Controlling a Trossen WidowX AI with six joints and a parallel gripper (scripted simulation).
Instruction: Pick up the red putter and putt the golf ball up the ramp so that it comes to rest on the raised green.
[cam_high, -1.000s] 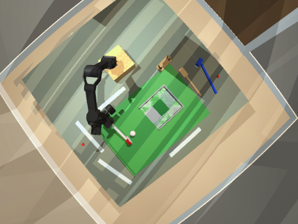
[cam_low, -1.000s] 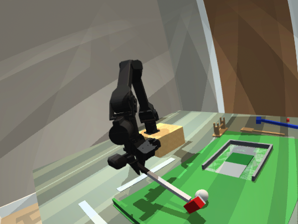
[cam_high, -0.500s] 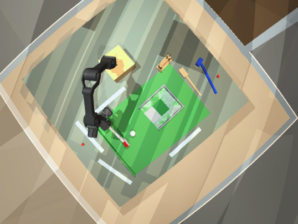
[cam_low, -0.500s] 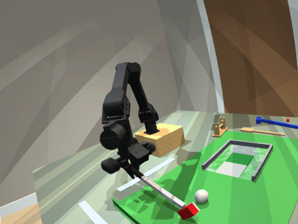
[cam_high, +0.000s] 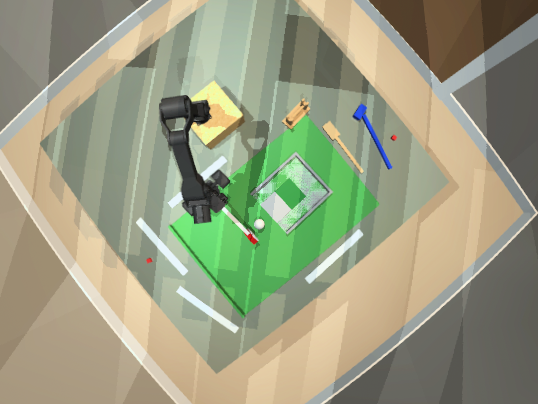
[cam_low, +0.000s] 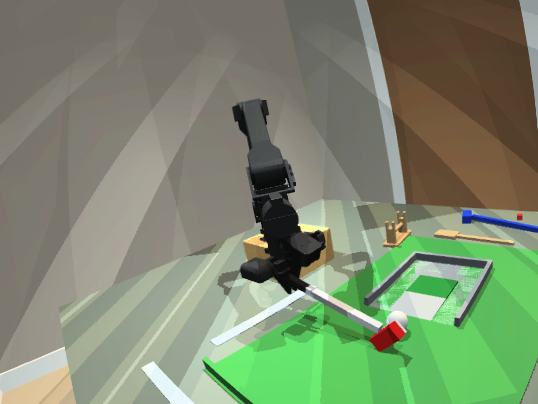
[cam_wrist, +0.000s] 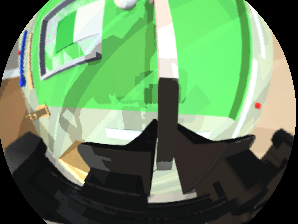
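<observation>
Now: gripper tip 120 mm short of the red putter, 30 mm to the right of it and 10 mm above it. The rest, counted from my gripper tip: blue putter (690 mm to the left, 140 mm ahead, 60 mm below); then white golf ball (200 mm ahead, 100 mm to the left, 50 mm below); then wooden rack (460 mm to the left, 100 mm behind, 40 mm below).
</observation>
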